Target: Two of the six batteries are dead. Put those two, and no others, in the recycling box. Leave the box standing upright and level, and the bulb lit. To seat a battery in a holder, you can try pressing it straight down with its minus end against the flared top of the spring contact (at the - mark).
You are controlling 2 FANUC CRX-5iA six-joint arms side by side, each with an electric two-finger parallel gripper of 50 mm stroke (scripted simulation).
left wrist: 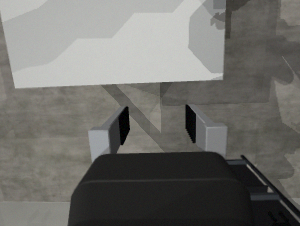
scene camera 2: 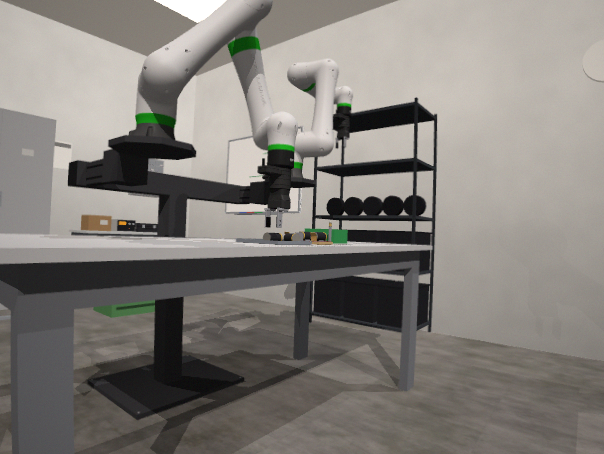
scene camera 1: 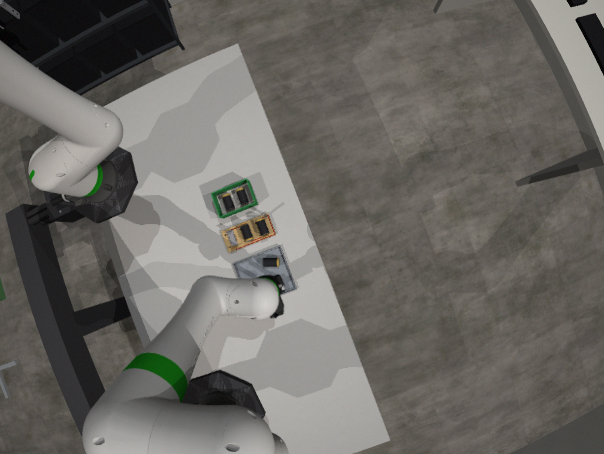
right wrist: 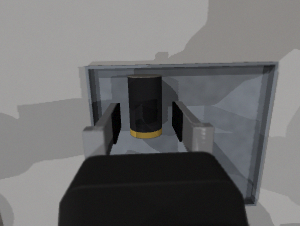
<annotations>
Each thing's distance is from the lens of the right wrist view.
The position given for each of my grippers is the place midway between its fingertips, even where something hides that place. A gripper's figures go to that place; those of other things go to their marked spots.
my right gripper (right wrist: 146,114): 16 cm
grey tray (right wrist: 236,98): 24 cm
</annotations>
